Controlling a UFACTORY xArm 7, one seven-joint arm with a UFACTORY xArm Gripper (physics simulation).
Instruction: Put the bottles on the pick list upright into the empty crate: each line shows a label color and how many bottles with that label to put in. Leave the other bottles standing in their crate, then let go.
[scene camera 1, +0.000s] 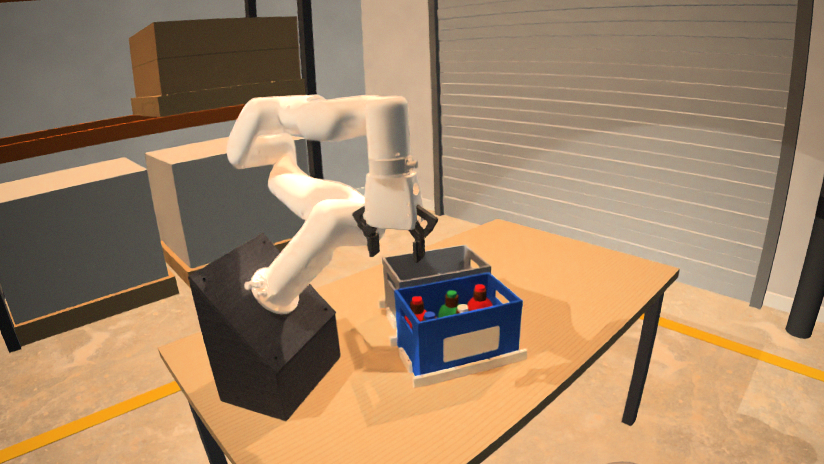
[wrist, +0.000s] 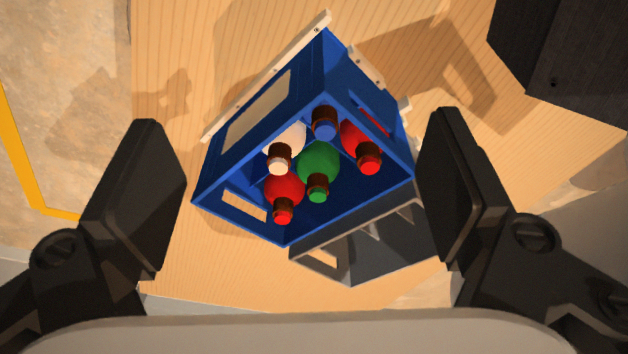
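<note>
The blue crate holds upright bottles: a green one, a white one, a blue-capped one, a red one near one end and another red one near the other. The blue-capped bottle's label is hidden. The grey crate stands directly behind the blue one; no bottle shows in its visible part. My gripper is open and empty, above the crates. No readable pick list shows.
Pale strips edge the blue crate's base on the wooden table. The black robot base block stands left of the crates in the scene view. Shelving with boxes stands behind.
</note>
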